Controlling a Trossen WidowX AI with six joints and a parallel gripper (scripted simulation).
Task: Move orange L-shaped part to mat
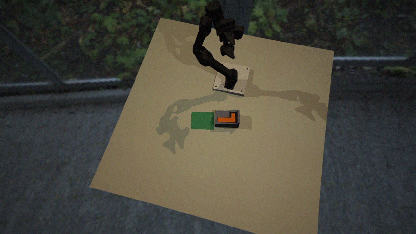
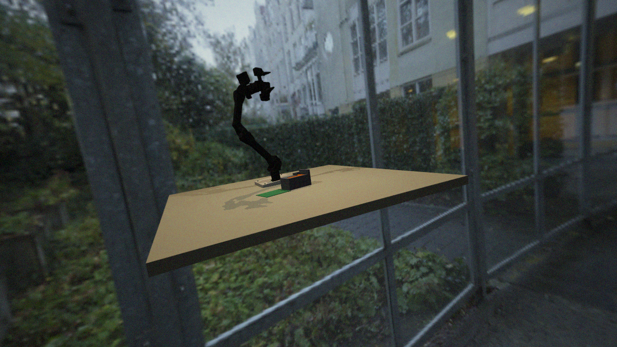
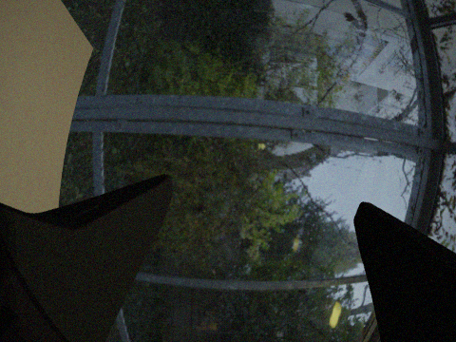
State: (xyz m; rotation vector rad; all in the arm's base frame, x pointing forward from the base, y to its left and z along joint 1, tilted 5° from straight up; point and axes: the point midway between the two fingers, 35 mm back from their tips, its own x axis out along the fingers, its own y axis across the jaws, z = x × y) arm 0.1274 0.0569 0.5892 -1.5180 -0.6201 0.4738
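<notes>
My gripper tip is now 80 mm short of the orange L-shaped part, 40 mm to the right of it and 570 mm above it. From my gripper tip the other things lie so: green mat (130 mm ahead, 120 mm to the right, 630 mm below).
</notes>
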